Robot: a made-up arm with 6 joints. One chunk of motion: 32 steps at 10 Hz.
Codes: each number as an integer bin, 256 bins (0 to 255) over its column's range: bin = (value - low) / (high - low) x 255, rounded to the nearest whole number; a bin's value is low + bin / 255 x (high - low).
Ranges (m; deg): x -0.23..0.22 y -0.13..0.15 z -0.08..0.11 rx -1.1..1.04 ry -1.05..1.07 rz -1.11..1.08
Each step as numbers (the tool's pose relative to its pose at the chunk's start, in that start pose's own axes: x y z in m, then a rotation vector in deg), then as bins.
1 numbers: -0.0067 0.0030 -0.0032 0.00 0.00 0.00
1 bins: 127 121 103 131 126 129
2 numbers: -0.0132 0.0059 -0.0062 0.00 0.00 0.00
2 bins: 123 124 99 131 126 129
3 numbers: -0.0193 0.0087 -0.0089 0.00 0.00 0.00
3 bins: 119 126 95 131 126 129
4 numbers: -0.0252 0.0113 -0.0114 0.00 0.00 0.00
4 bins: 116 129 92 131 126 129
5 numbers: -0.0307 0.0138 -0.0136 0.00 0.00 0.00
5 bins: 113 131 89 131 126 129
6 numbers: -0.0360 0.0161 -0.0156 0.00 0.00 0.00
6 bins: 110 133 86 131 126 129
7 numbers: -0.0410 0.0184 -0.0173 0.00 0.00 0.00
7 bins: 107 135 84 131 126 129
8 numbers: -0.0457 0.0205 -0.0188 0.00 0.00 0.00
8 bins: 104 137 82 131 126 129
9 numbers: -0.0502 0.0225 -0.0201 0.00 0.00 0.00
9 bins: 102 139 80 131 126 129
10 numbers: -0.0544 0.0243 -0.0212 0.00 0.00 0.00
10 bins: 100 141 79 131 126 129
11 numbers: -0.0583 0.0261 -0.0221 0.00 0.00 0.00
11 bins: 97 142 78 131 126 129
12 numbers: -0.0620 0.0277 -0.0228 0.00 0.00 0.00
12 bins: 95 144 77 131 126 129
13 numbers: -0.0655 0.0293 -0.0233 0.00 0.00 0.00
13 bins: 93 145 76 131 126 129
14 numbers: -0.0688 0.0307 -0.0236 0.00 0.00 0.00
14 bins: 91 146 76 131 126 129
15 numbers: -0.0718 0.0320 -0.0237 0.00 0.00 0.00
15 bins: 90 148 76 131 126 129
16 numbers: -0.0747 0.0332 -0.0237 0.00 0.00 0.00
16 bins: 88 149 76 131 126 129
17 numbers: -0.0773 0.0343 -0.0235 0.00 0.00 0.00
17 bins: 87 150 76 131 126 129
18 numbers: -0.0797 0.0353 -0.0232 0.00 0.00 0.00
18 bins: 85 151 76 131 126 129
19 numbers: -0.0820 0.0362 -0.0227 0.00 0.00 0.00
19 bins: 84 151 77 131 126 129
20 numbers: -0.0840 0.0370 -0.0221 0.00 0.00 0.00
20 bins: 83 152 78 131 126 129
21 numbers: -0.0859 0.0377 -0.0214 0.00 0.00 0.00
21 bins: 82 153 79 131 126 129
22 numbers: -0.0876 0.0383 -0.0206 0.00 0.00 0.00
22 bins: 81 153 80 131 126 129
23 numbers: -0.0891 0.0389 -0.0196 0.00 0.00 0.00
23 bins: 80 154 81 131 126 129
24 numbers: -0.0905 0.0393 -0.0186 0.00 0.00 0.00
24 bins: 79 154 82 131 126 129
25 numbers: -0.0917 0.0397 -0.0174 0.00 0.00 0.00
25 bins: 78 155 84 131 126 129
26 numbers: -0.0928 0.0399 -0.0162 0.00 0.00 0.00
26 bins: 78 155 86 131 126 129
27 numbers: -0.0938 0.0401 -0.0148 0.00 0.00 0.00
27 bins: 77 155 88 131 126 129
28 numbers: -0.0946 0.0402 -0.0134 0.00 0.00 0.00
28 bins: 77 155 89 131 126 129
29 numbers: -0.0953 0.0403 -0.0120 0.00 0.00 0.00
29 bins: 76 155 91 131 126 129
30 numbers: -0.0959 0.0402 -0.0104 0.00 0.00 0.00
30 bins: 76 155 93 131 126 129
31 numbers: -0.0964 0.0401 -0.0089 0.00 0.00 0.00
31 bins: 76 155 95 131 126 129
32 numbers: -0.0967 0.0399 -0.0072 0.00 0.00 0.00
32 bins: 76 155 98 131 126 129
